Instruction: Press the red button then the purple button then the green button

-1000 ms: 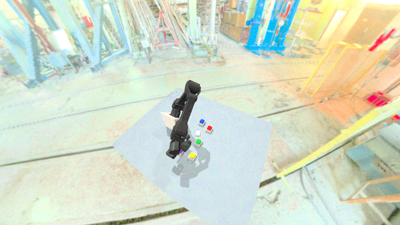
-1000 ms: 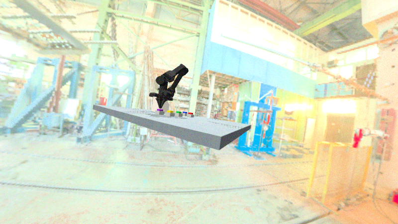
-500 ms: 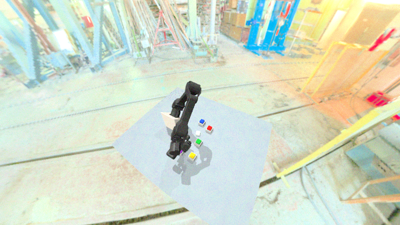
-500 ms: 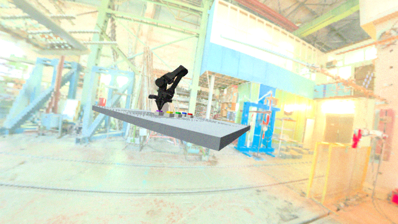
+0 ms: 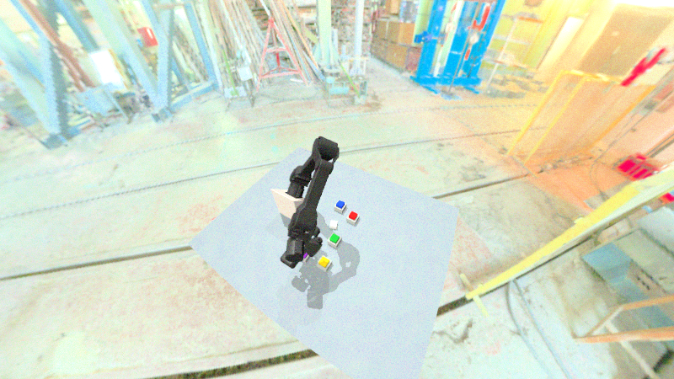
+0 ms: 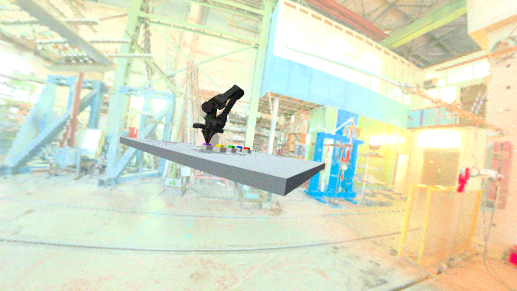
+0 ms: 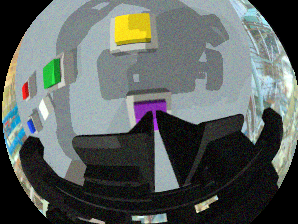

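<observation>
The purple button lies 10 mm below my gripper tip. Also, from my gripper tip: green button: 80 mm ahead, 130 mm to the left; then red button: 90 mm ahead, 280 mm to the left; then yellow button: 90 mm ahead, 10 mm to the left.
</observation>
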